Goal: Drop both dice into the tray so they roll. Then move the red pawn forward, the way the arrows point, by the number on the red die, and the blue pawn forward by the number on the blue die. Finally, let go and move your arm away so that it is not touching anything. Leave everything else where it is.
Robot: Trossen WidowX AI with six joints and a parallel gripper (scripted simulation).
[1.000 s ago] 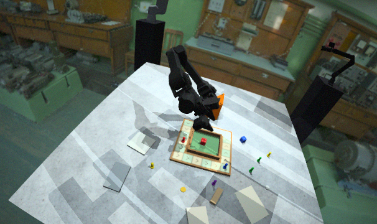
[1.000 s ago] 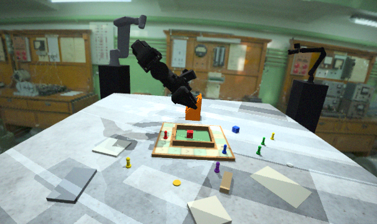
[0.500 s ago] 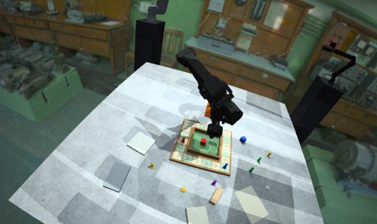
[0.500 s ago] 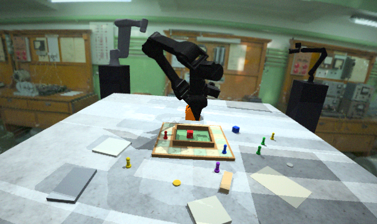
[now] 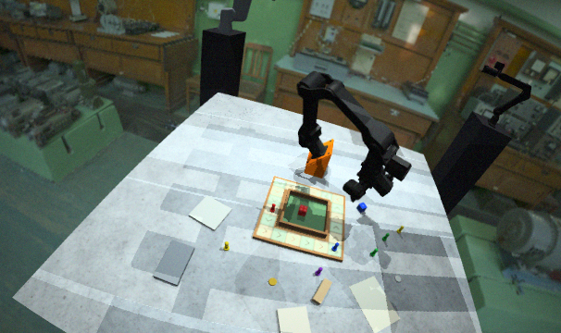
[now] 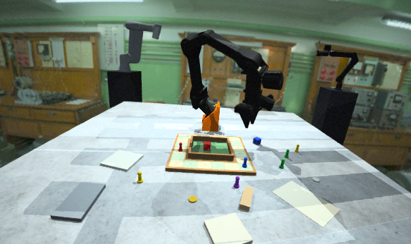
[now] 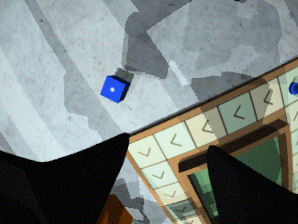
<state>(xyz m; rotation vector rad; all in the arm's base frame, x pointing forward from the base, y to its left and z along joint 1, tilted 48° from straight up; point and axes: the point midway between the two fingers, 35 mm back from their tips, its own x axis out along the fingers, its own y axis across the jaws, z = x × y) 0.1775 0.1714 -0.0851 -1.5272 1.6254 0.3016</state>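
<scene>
Now: the red pawn 13 cm ahead of my gripper tip, 25 cm to the right of it and 7 cm below it. From my gripper tip the other things lie so: blue pawn 17 cm ahead, 1 cm to the right, 7 cm below; then wooden block 32 cm ahead, 1 cm to the right, 9 cm below; then purple pawn 27 cm ahead, 4 cm to the right, 8 cm below.
</scene>
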